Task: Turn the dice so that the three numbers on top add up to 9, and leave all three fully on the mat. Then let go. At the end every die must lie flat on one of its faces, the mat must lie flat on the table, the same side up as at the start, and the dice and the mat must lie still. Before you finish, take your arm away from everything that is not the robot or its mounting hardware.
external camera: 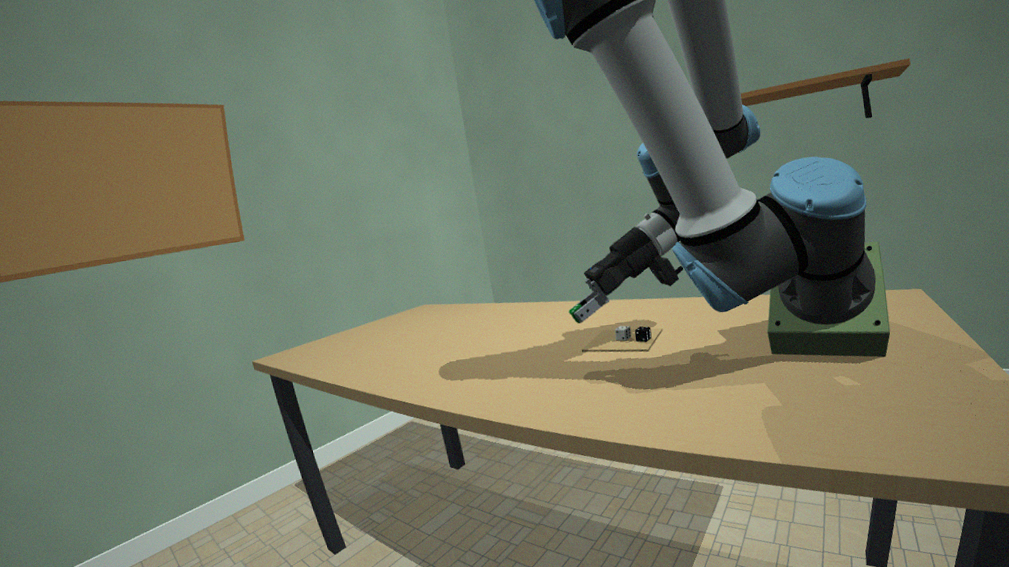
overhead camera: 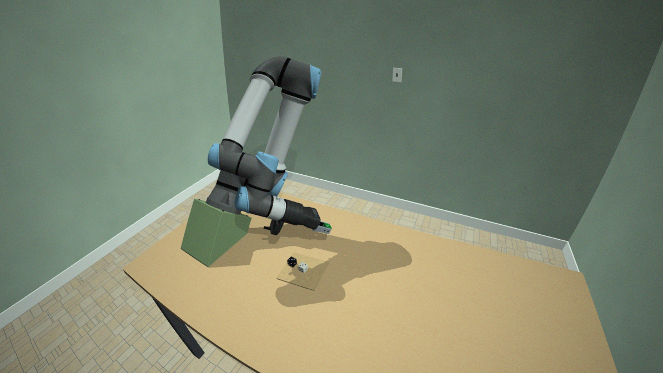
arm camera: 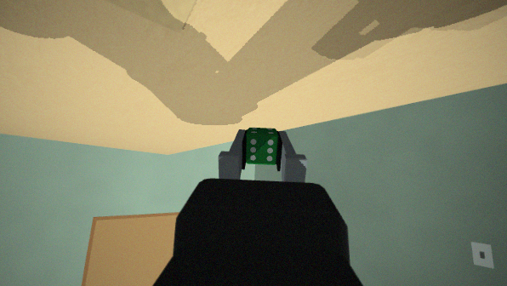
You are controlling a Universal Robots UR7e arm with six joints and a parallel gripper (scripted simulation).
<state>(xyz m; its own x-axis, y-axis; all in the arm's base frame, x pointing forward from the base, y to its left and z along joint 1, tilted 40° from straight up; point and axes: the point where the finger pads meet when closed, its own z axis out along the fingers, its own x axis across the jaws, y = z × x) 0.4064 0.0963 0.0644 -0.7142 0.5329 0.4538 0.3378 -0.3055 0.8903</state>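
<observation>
The black die is 13 cm to the right of my hand, 9 cm below it and 6 cm behind it. Round my hand: white die: 14 cm to the right, 9 cm below, 1 cm behind; green die: 1 cm to the left, 1 cm ahead; tan mat: 14 cm to the right, 10 cm below, 1 cm behind.
</observation>
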